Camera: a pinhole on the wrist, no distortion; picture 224 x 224 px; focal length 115.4 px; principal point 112.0 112.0 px. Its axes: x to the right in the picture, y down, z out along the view. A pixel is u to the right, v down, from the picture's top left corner.
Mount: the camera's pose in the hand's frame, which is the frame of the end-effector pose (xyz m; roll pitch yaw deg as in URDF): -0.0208 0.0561 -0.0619 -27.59 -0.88 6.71
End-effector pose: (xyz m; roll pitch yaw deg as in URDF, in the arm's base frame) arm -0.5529 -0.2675 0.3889 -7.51 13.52 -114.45
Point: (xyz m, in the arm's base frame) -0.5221 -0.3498 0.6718
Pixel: 118 37
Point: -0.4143 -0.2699 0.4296
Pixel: 82 125
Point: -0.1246 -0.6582 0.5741
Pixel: 159 163
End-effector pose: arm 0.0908 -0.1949 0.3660 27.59 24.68 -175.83
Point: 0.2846 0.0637 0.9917
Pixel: 21 52
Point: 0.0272 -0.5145 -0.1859
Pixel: behind the camera
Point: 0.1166 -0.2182 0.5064
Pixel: 70 75
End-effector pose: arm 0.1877 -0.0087 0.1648 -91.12 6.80 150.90
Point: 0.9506 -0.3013 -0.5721
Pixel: outside the picture
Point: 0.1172 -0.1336 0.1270
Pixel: 130 33
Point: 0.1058 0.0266 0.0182
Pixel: outside the picture
